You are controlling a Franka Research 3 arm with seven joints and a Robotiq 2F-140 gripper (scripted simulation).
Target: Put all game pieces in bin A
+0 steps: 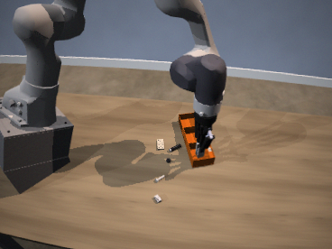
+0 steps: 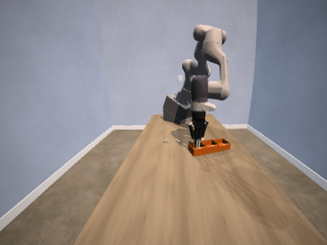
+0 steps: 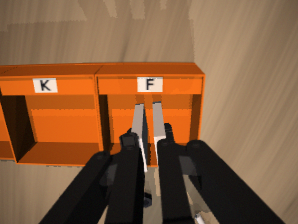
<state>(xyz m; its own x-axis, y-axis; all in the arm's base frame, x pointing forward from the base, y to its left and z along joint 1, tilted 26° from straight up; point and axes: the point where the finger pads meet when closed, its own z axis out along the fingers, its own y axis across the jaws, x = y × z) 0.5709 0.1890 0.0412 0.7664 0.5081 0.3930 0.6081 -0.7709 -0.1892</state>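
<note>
My hand is 7 cm to the right of the orange bin, 4 cm past it and 3 cm above it. Round my hand: white domino 16 cm behind, 5 cm below, 1 cm to the left; black nut 10 cm behind, 6 cm to the right, 5 cm below; black cylinder 10 cm behind, 4 cm below, 1 cm to the left.
</note>
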